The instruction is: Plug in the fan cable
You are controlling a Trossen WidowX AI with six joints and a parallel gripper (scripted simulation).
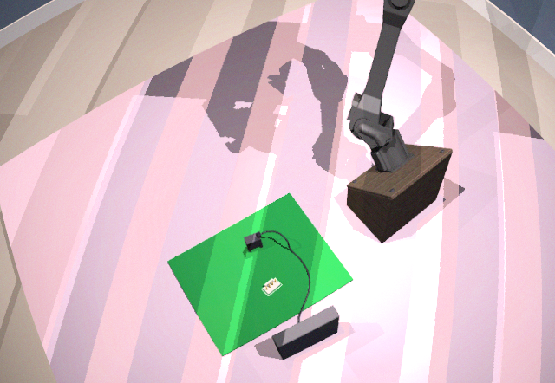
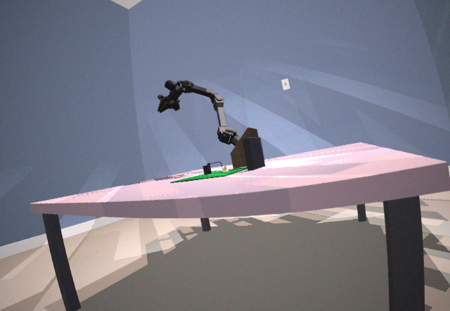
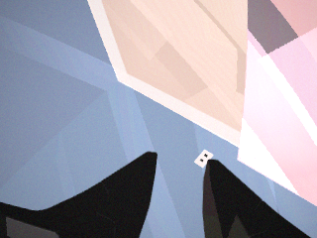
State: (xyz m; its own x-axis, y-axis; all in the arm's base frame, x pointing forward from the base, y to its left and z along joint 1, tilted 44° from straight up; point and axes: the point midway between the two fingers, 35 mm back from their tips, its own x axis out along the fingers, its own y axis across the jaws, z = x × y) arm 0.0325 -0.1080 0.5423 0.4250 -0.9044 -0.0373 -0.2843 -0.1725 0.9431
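Right now the dark plug is 260 mm ahead of my gripper tip, 390 mm to the left of it and 390 mm below it. Also, from my gripper tip: black fan 300 mm ahead, 620 mm to the left, 350 mm below; then green board 290 mm ahead, 440 mm to the left, 420 mm below; then white-framed four-pin header 290 mm ahead, 490 mm to the left, 410 mm below.
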